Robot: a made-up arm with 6 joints.
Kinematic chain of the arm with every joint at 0, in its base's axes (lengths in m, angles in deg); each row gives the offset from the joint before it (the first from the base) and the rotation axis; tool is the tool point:
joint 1: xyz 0 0 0.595 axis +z
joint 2: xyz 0.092 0 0 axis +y
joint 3: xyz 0 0 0.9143 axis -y
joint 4: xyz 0 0 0.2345 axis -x
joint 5: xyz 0.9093 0 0 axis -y
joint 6: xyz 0.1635 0 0 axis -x
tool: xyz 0 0 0
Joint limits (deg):
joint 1: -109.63..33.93
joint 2: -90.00..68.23
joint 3: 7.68..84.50
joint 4: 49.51..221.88
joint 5: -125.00..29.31
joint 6: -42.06..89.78
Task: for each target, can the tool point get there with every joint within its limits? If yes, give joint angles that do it. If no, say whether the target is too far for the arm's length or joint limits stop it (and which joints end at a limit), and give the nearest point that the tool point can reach.
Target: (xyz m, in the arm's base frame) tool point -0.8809 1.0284 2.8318
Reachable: no: too far | nearest point -0.6525 0.7617 2.2887 | short by 0.647 m
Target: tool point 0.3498 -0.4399 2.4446
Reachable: yes | joints -57.51 8.81 57.04 201.16 -85.06 30.77
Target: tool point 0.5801 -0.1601 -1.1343
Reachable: no: joint limits stop it (at a limit: joint 2, joint 3, joint 5) | nearest point 1.5354 -0.4237 0.0941 | short by 1.578 m
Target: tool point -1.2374 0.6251 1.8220
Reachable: yes | joints -28.83 -68.95 40.40 139.13 -27.28 15.16
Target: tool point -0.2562 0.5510 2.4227
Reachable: yes | joints -70.84 -19.55 71.56 155.99 -66.88 68.33
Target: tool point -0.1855 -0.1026 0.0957
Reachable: no: joint limits stop it (at a limit: joint 1, joint 2, joint 3, joint 4) | nearest point -0.5957 -1.3504 0.2841 | short by 1.327 m
